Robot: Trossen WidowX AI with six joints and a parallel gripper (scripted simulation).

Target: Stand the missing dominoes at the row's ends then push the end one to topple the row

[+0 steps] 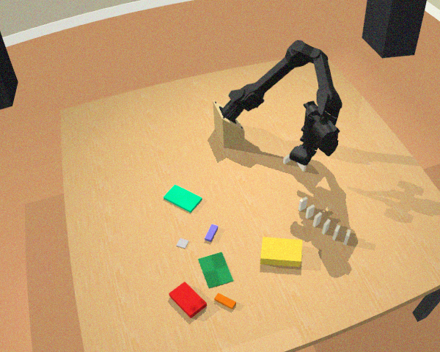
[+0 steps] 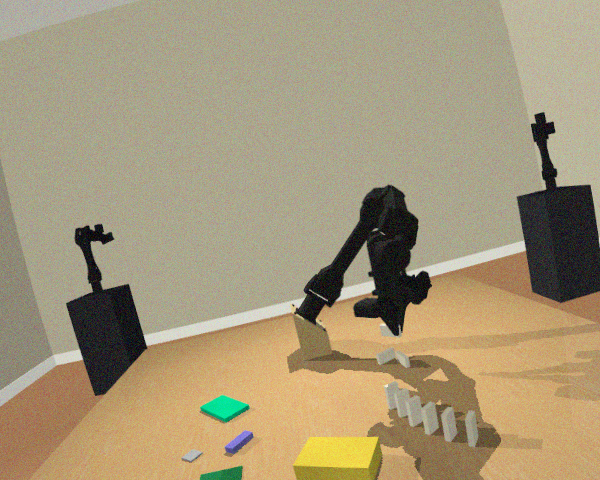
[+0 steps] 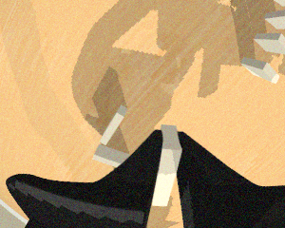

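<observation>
The purple block is 12 cm ahead of my gripper tip, 36 cm to the right of it and 10 cm below it. The rest, counted from my gripper tip: bright green plate 4 cm behind, 42 cm to the right, 10 cm below; yellow block 26 cm ahead, 18 cm to the right, 9 cm below; dark green plate 25 cm ahead, 38 cm to the right, 10 cm below.
</observation>
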